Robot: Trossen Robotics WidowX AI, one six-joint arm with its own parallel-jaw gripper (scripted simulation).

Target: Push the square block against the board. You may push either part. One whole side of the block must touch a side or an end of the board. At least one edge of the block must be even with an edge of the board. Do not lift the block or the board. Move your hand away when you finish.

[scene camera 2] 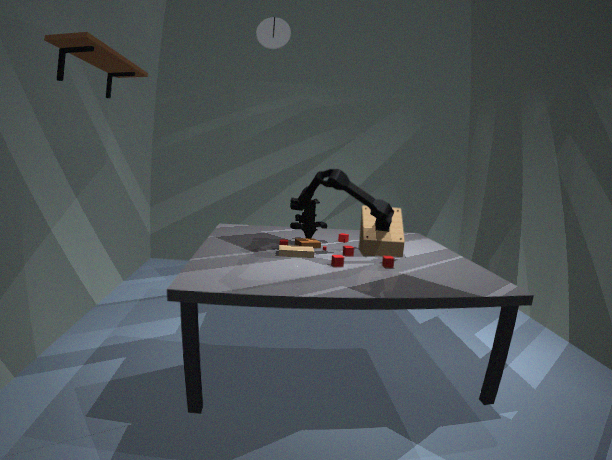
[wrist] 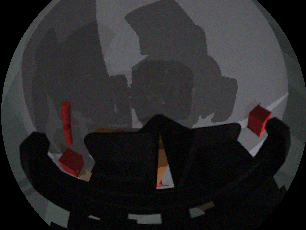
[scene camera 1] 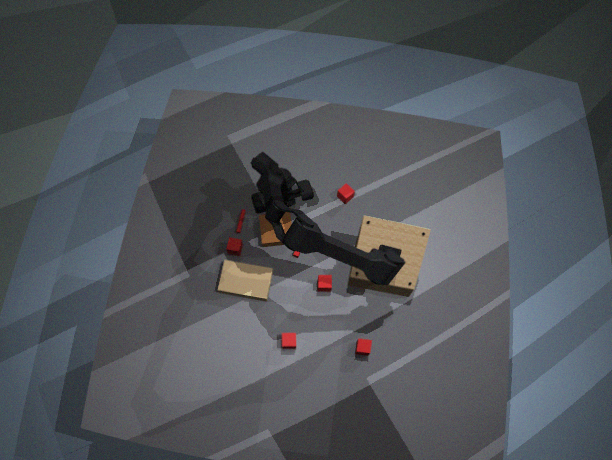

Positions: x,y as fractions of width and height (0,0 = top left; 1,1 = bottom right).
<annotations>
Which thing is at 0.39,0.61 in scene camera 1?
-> A board.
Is my gripper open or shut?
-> Shut.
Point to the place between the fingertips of my gripper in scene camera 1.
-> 0.46,0.45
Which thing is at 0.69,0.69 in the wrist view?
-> My gripper.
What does my gripper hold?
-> Nothing.
</annotations>
